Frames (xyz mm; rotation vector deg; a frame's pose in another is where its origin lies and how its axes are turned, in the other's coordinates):
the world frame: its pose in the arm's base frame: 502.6 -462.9 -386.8 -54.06 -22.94 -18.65
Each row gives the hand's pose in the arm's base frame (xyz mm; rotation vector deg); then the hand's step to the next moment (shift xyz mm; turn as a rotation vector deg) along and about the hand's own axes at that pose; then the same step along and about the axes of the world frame.
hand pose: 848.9 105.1 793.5 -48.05 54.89 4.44
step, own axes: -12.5 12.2 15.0 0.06 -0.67 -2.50
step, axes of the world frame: -0.9 6.5 22.1 -1.22 -1.52 -1.71
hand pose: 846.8 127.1 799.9 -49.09 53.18 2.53
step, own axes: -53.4 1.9 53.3 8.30 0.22 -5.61
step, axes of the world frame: 21.9 -7.6 71.8 -1.95 2.71 -9.45
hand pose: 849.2 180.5 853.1 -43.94 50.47 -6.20
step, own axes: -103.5 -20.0 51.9 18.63 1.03 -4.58
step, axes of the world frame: 20.0 -53.2 102.8 1.51 9.26 -16.77
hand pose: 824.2 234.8 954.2 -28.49 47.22 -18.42
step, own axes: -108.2 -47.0 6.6 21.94 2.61 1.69
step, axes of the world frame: -16.3 -91.5 72.9 7.87 12.74 -16.33
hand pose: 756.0 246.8 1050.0 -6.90 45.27 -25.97
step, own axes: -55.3 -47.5 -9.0 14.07 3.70 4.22
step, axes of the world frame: -28.2 -65.3 18.3 8.24 9.16 -8.81
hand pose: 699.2 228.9 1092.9 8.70 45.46 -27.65
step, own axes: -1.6 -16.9 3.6 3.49 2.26 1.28
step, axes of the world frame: -2.2 -14.5 -9.3 2.67 3.15 -1.36
